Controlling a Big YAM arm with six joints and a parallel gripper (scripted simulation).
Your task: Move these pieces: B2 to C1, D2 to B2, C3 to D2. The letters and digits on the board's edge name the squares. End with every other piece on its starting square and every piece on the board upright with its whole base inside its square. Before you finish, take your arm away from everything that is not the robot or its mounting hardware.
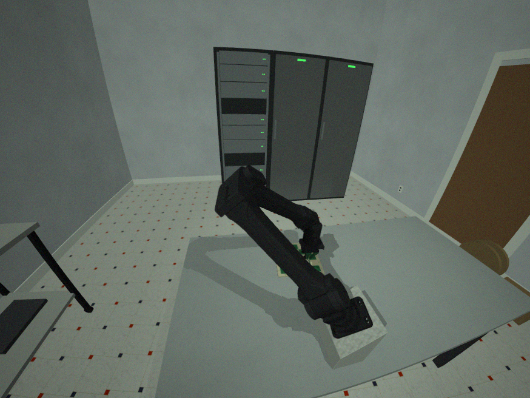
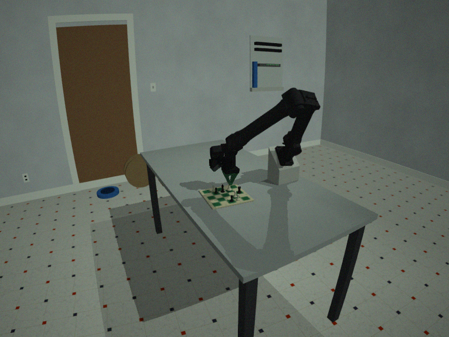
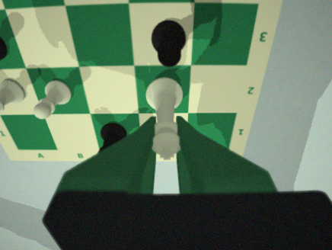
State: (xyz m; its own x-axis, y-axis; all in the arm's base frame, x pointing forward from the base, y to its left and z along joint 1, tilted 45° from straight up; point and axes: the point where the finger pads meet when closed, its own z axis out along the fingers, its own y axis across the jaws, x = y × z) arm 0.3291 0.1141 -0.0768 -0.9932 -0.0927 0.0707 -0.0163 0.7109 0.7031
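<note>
Now: hand 1 cm short of the tall white piece and 1 cm above it. From my hand the other things lie so: chessboard 4 cm ahead, 4 cm to the left, 5 cm below.
</note>
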